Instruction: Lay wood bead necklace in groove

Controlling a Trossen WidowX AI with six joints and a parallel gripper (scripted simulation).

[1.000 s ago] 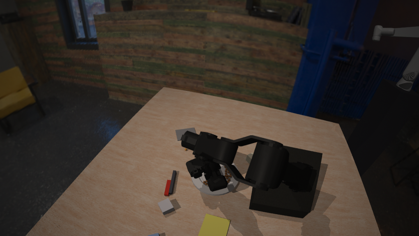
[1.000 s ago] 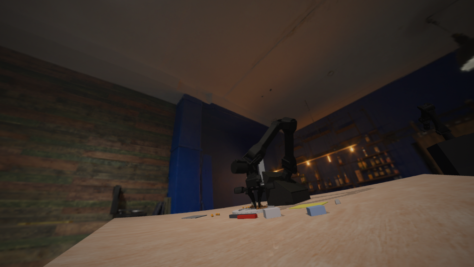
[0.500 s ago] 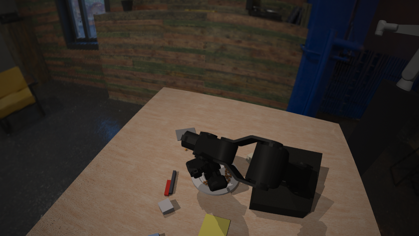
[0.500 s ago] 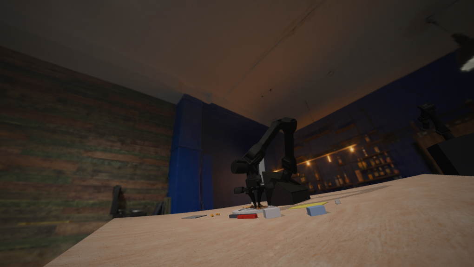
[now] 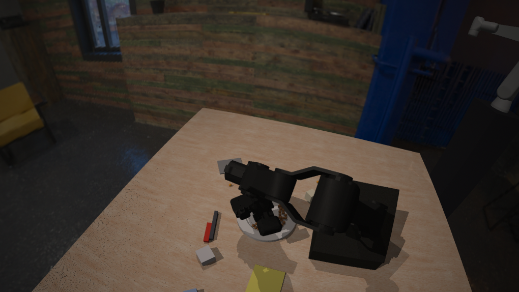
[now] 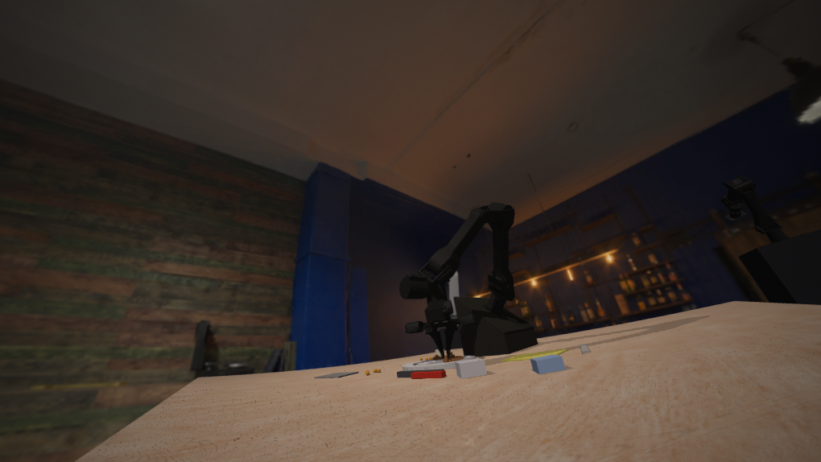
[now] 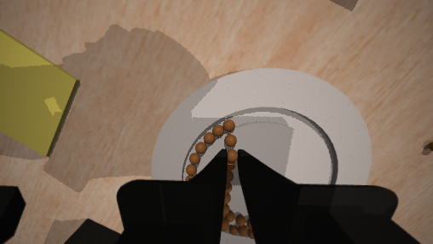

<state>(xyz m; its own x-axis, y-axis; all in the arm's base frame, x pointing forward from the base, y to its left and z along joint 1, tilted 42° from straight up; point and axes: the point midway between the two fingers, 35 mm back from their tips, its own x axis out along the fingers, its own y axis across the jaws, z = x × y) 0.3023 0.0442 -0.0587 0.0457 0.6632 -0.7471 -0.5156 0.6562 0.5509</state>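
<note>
My gripper tip is 40 mm to the left of the round white bead board, 20 mm past it and 10 mm above it. From my gripper tip the other things lie so: grey block: 160 mm to the left, 130 mm ahead, 10 mm below; then dark bar: 150 mm ahead, 60 mm to the left, 10 mm below; then yellow sheet: 200 mm to the left, 60 mm behind, 20 mm below.
</note>
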